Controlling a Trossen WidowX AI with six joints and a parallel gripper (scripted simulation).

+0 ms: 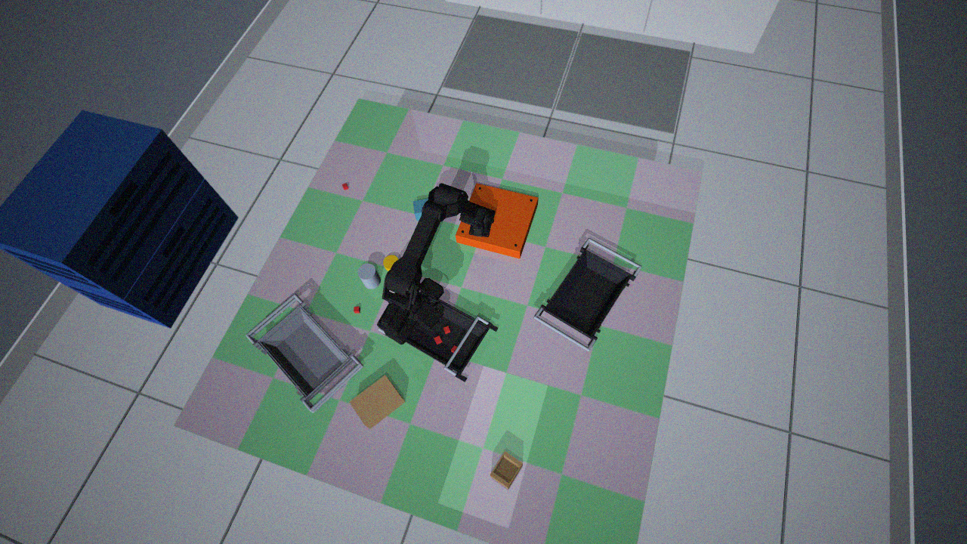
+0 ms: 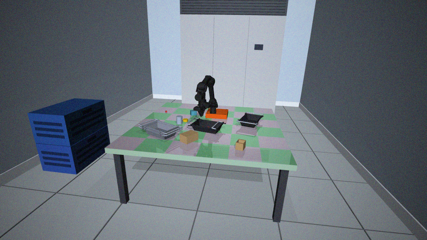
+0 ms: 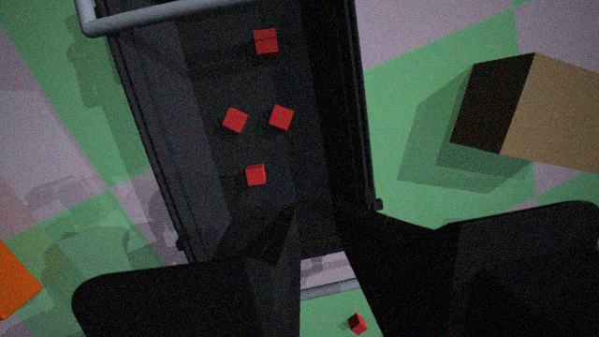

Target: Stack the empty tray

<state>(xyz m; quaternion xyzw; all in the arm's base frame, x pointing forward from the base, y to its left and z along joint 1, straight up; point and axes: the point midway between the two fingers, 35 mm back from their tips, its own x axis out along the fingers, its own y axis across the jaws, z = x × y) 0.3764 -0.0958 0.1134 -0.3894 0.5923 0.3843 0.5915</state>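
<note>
Now: gripper tip 460 mm to the right of the black tray, 200 mm past it and 80 mm above it. Also, from my gripper tip: grey cylinder 210 mm to the right, 150 mm behind, 90 mm below; red block 230 mm to the right, 120 mm below, 50 mm behind; yellow disc 220 mm behind, 170 mm to the right, 110 mm below.
</note>
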